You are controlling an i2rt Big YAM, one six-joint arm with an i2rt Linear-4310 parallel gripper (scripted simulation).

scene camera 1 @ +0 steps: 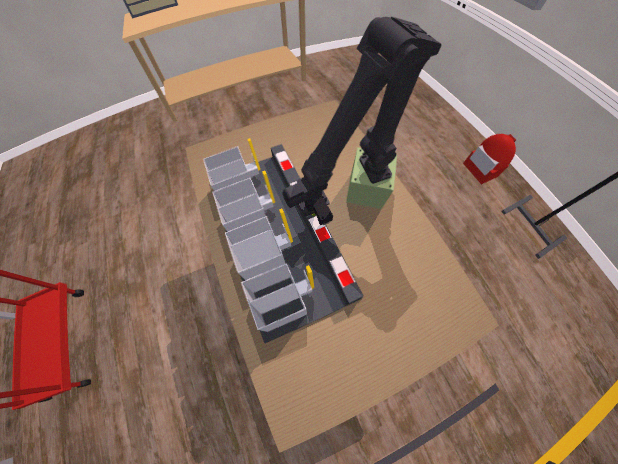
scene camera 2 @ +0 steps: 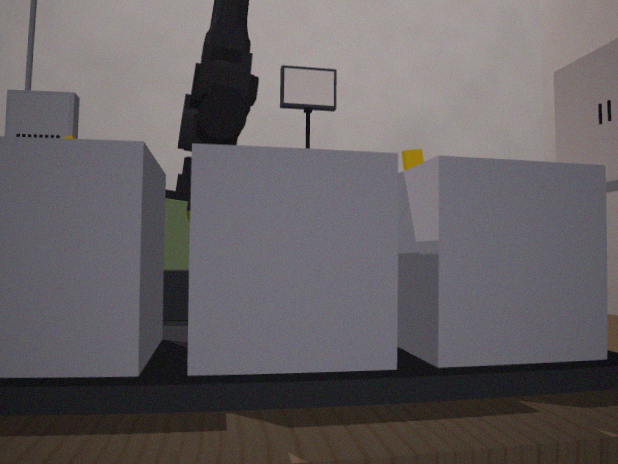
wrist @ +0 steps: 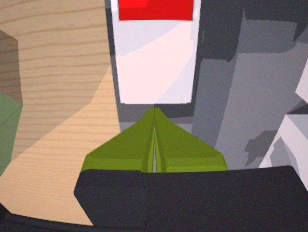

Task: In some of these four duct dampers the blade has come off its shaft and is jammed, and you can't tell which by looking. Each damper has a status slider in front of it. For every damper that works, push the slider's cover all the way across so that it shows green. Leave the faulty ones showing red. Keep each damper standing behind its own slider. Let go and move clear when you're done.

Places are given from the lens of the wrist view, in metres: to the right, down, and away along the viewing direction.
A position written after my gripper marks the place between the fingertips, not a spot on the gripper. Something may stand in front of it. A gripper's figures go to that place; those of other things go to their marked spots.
my gripper [wrist: 154,115]: 0.00, 0.00, 0.13
white slider cover [wrist: 155,55]: 0.00, -0.03, 0.10
